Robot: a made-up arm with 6 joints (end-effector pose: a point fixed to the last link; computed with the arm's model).
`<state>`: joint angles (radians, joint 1 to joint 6).
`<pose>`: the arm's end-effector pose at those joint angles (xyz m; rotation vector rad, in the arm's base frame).
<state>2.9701 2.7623 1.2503 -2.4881 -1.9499 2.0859</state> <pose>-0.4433 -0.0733 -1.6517 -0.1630 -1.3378 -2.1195</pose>
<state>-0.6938 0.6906 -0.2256 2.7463 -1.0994 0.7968</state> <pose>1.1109 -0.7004 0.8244 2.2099 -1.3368 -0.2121</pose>
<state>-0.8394 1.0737 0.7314 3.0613 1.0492 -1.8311</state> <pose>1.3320 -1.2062 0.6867 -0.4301 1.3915 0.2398</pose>
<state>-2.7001 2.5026 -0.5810 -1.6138 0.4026 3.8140</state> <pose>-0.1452 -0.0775 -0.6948 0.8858 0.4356 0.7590</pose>
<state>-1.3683 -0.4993 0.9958 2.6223 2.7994 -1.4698</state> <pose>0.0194 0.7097 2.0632 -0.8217 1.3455 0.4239</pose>
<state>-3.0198 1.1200 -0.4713 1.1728 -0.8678 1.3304</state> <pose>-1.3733 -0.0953 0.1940 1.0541 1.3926 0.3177</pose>
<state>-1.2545 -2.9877 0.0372 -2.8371 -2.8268 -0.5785</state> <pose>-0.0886 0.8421 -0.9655 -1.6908 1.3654 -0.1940</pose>
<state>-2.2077 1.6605 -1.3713 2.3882 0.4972 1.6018</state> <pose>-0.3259 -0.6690 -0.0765 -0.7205 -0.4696 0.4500</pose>
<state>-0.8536 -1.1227 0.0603 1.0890 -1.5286 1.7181</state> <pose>-0.8088 0.7960 1.4728 -1.1698 1.9063 -1.0251</pose>
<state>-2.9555 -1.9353 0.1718 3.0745 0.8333 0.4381</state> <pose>1.6025 0.1125 0.2954 -0.0538 -1.8322 -0.2688</pose>
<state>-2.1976 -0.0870 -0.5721 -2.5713 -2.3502 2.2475</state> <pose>-0.1044 -0.4115 1.2027 -0.9072 -0.9722 -0.4572</pose>
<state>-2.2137 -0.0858 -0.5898 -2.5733 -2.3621 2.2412</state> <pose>-0.1075 -0.4054 1.1935 -0.9022 -0.9754 -0.4700</pose>
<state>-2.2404 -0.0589 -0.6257 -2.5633 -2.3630 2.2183</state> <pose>-0.1251 -0.4094 1.1639 -0.8388 -0.9822 -0.5154</pose>
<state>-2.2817 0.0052 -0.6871 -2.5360 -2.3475 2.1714</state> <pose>-0.1616 -0.4224 1.1065 -0.6897 -1.0007 -0.6040</pose>
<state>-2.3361 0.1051 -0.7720 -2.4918 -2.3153 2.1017</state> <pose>-0.2109 -0.4337 1.0261 -0.4556 -1.0424 -0.7247</pose>
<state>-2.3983 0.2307 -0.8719 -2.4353 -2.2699 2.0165</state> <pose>-0.2619 -0.4332 0.9373 -0.1587 -1.1162 -0.8524</pose>
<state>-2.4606 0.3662 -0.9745 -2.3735 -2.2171 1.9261</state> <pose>-0.3055 -0.4200 0.8573 0.1646 -1.2194 -0.9593</pose>
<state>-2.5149 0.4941 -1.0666 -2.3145 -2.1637 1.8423</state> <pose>-0.3391 -0.4012 0.7968 0.4717 -1.3351 -1.0277</pose>
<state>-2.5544 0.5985 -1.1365 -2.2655 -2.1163 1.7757</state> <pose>-0.3640 -0.3855 0.7568 0.7232 -1.4365 -1.0568</pose>
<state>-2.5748 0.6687 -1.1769 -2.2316 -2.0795 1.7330</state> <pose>-0.3811 -0.3781 0.7324 0.8937 -1.4999 -1.0609</pose>
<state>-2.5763 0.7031 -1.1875 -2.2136 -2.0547 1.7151</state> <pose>-0.3906 -0.3800 0.7182 0.9792 -1.5166 -1.0564</pose>
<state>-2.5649 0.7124 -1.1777 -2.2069 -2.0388 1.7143</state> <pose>-0.3944 -0.3886 0.7101 1.0048 -1.4997 -1.0510</pose>
